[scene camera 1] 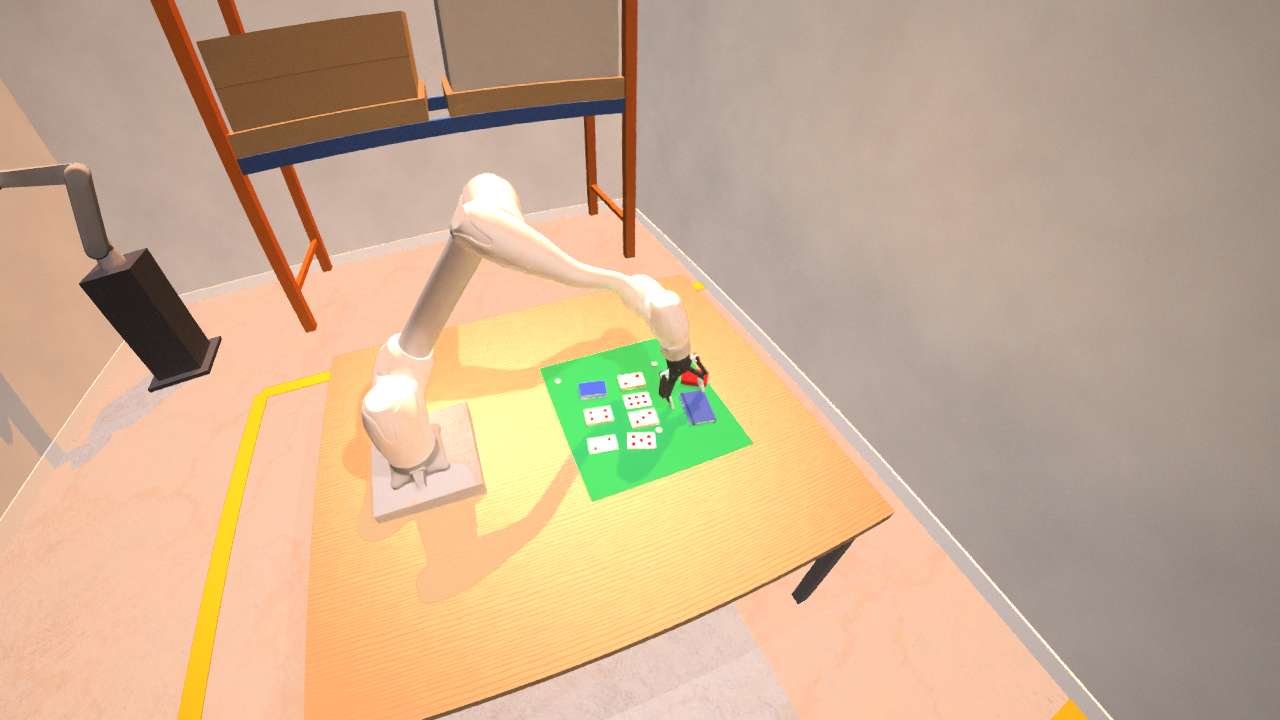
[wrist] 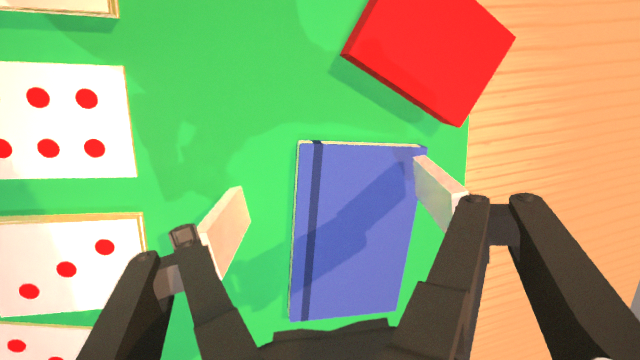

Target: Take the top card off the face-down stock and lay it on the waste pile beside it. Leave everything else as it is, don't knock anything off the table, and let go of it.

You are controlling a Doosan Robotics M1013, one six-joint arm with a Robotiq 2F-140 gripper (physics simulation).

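Seen in the pictures: gripper, fingertip midpoint: (scene camera 1: 687, 398) (wrist: 328, 190); arm's base, link origin: (scene camera 1: 417, 456).
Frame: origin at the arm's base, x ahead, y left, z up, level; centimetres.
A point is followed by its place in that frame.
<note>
The face-down stock (scene camera 1: 592, 389) @[y 5.6, x 60.5, z -3.3 cm] is a small blue-backed stack at the back left of the green mat; it does not show in the wrist view. A face-up pile (scene camera 1: 631, 380) @[y 3.7, x 74.5, z -3.5 cm] (wrist: 55, 6) @[y 0.5, x 76.0, z -3.5 cm] lies beside it, and a face-up card (scene camera 1: 598, 414) @[y -5.3, x 57.8, z -3.9 cm] lies on its near side; I cannot tell for sure which is the waste pile. My gripper (scene camera 1: 687, 394) @[y -12.4, x 87.4, z -3.7 cm] (wrist: 328, 190) @[y -12.4, x 87.4, z -3.7 cm] is open and empty, pointing down over a blue notebook-like block (scene camera 1: 698, 407) @[y -17.7, x 88.6, z -3.8 cm] (wrist: 350, 235) @[y -16.4, x 88.3, z -3.8 cm] at the mat's right side. One fingertip is left of the block, the other over its right edge.
A red box (scene camera 1: 694, 379) @[y -6.3, x 94.2, z -3.1 cm] (wrist: 430, 55) @[y -5.3, x 94.9, z -3.0 cm] lies behind the blue block. More face-up cards (scene camera 1: 637, 400) @[y -4.7, x 72.5, z -4.8 cm] (wrist: 62, 120) @[y -4.6, x 73.5, z -4.7 cm] lie to the left. Small white discs (scene camera 1: 658, 429) @[y -19.2, x 72.5, z -4.7 cm] lie on the green mat (scene camera 1: 617, 479) @[y -30.1, x 52.7, z -5.0 cm] (wrist: 215, 65) @[y -3.5, x 82.4, z -5.0 cm]. The wooden table (scene camera 1: 501, 573) @[y -43.2, x 13.2, z -5.2 cm] (wrist: 560, 100) @[y -10.7, x 107.6, z -5.2 cm] surrounds it.
</note>
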